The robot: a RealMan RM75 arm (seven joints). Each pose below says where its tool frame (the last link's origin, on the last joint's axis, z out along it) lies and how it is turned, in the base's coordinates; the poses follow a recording.
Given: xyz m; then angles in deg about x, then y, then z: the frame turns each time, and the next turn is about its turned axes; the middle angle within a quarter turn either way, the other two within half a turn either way.
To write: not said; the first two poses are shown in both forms.
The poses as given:
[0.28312 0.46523 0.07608 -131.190 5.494 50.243]
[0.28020 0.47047 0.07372 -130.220 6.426 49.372]
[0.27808 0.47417 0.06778 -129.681 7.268 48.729]
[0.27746 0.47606 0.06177 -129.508 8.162 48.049]
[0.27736 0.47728 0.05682 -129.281 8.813 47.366]
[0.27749 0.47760 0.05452 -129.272 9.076 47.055]
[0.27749 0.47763 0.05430 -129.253 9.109 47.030]
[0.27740 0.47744 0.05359 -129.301 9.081 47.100]
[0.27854 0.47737 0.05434 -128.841 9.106 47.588]
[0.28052 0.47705 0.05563 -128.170 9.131 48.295]
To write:
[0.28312 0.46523 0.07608 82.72 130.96 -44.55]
[0.28020 0.47047 0.07372 81.61 129.92 -46.03]
[0.27808 0.47417 0.06778 80.59 129.30 -47.26]
[0.27746 0.47606 0.06177 79.47 129.03 -48.63]
[0.27736 0.47728 0.05682 78.67 128.73 -49.78]
[0.27749 0.47760 0.05452 78.34 128.69 -50.29]
[0.27749 0.47763 0.05430 78.30 128.67 -50.34]
[0.27740 0.47744 0.05359 78.33 128.72 -50.26]
[0.27854 0.47737 0.05434 78.37 128.26 -49.67]
[0.28052 0.47705 0.05563 78.45 127.60 -48.82]

